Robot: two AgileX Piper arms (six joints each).
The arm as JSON. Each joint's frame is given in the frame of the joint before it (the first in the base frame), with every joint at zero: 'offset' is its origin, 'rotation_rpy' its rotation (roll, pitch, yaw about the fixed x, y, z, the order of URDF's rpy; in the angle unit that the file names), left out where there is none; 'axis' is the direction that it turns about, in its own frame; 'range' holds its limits. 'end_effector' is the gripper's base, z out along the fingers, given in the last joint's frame.
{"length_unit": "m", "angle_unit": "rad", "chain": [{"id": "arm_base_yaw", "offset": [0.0, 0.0, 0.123], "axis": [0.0, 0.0, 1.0], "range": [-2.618, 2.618]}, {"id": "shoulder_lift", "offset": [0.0, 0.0, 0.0], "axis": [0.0, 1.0, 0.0], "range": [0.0, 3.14]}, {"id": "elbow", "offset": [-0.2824, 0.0, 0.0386], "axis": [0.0, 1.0, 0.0], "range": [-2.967, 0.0]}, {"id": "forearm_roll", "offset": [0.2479, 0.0, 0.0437], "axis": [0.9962, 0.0, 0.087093], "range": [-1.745, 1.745]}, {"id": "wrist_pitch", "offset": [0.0, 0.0, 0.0], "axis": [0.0, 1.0, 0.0], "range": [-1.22, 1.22]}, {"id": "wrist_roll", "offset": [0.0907, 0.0, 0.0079], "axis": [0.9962, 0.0, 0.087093], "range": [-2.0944, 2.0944]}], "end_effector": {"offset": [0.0, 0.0, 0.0], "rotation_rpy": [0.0, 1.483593, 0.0]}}
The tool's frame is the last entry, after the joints.
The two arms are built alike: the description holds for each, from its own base.
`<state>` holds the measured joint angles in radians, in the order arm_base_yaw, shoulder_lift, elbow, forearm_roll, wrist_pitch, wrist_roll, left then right.
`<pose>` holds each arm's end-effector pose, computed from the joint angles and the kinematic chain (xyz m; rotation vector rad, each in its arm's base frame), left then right.
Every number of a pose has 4 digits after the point. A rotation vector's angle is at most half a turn.
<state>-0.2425 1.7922 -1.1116 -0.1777 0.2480 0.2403 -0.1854 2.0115 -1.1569 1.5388 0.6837 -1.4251</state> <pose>0.3686 -0.0953 0.2004 0.3927 2.3795 -0.1329 0.4043 -0.0173 0.1533 0.0007 2.2614 0.7580</pose>
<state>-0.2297 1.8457 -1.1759 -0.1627 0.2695 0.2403 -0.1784 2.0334 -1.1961 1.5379 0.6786 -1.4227</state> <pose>0.3841 -0.0938 0.1964 0.3971 2.3892 -0.1190 0.4132 -0.0164 0.1539 -0.0106 2.2496 0.7505</pose>
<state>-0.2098 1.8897 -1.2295 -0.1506 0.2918 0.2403 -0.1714 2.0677 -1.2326 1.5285 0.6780 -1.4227</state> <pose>0.3973 -0.0886 0.1925 0.3899 2.4027 -0.1037 0.4213 -0.0150 0.1484 -0.0292 2.2535 0.7488</pose>
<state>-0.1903 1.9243 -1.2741 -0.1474 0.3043 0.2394 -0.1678 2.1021 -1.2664 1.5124 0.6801 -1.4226</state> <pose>0.4085 -0.0828 0.1901 0.3703 2.4078 -0.0947 0.4282 -0.0145 0.1417 -0.0512 2.2618 0.7464</pose>
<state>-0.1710 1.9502 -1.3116 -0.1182 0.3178 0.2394 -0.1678 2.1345 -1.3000 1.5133 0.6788 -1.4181</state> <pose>0.4176 -0.0755 0.1890 0.3783 2.4086 -0.0646 0.4356 -0.0159 0.1362 -0.0450 2.2615 0.7472</pose>
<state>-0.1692 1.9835 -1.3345 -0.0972 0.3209 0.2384 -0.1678 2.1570 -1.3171 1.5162 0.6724 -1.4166</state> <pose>0.4238 -0.0752 0.1810 0.3983 2.4195 -0.0477 0.4396 -0.0170 0.1306 -0.0345 2.2664 0.7439</pose>
